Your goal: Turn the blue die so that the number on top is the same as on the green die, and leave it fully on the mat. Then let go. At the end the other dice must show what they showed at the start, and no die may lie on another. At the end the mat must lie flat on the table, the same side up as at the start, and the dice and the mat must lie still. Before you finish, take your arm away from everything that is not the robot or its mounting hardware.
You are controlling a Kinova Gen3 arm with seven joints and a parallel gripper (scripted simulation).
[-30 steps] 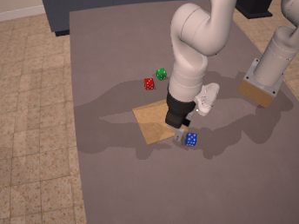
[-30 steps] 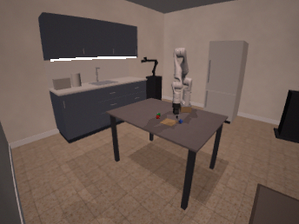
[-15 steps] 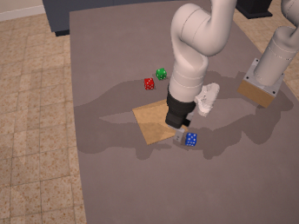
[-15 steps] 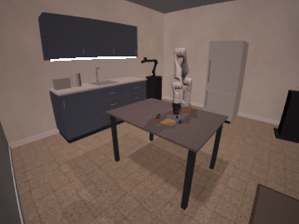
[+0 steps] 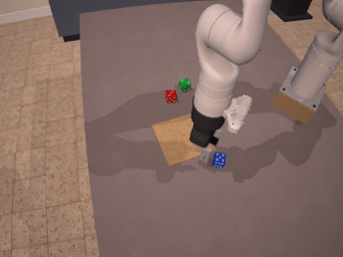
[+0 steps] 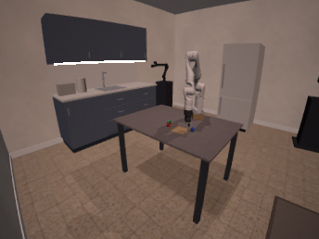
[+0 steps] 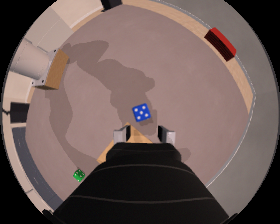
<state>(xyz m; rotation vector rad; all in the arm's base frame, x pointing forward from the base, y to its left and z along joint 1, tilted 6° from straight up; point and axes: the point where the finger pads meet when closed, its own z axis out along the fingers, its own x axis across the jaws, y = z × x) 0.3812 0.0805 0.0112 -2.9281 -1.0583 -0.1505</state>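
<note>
My gripper is now 3 cm past the blue die, 2 cm to the right of it and 4 cm above it. From my hand the other things lie so: red die 2 cm ahead, 23 cm to the right, 4 cm below; then tan mat 3 cm ahead, 8 cm to the right, 6 cm below; then green die 5 cm behind, 26 cm to the right, 4 cm below.
</note>
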